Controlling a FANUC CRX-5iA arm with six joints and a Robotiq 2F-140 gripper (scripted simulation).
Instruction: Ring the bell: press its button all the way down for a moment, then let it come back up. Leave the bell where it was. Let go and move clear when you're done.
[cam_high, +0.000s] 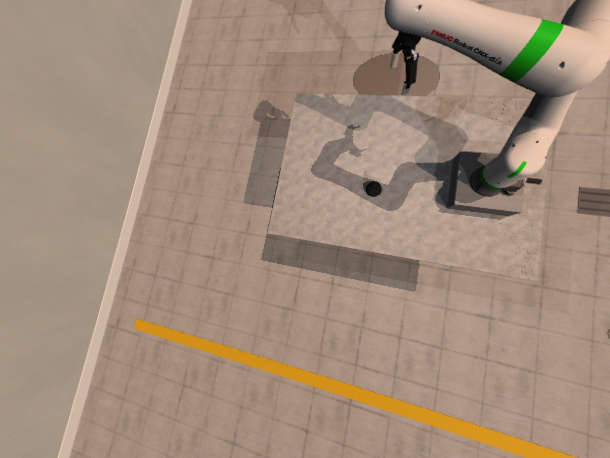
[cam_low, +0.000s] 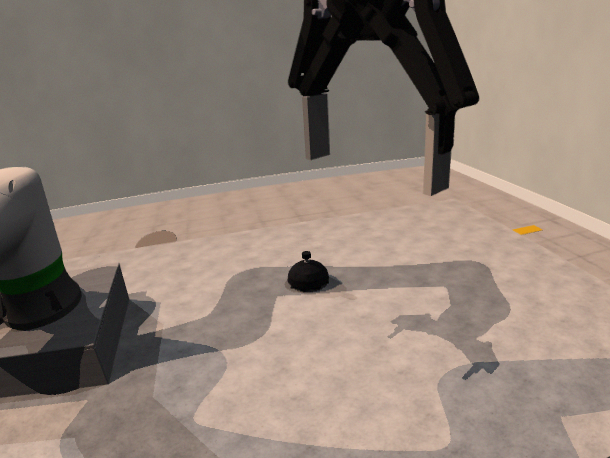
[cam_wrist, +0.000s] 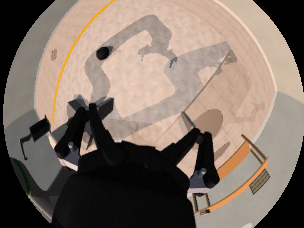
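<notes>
Now: the bell button 10 mm ahead of my hand, 390 mm to the left of it and 280 mm below it. Round my hand: black dome bell (10 mm ahead, 390 mm to the left, 290 mm below).
</notes>
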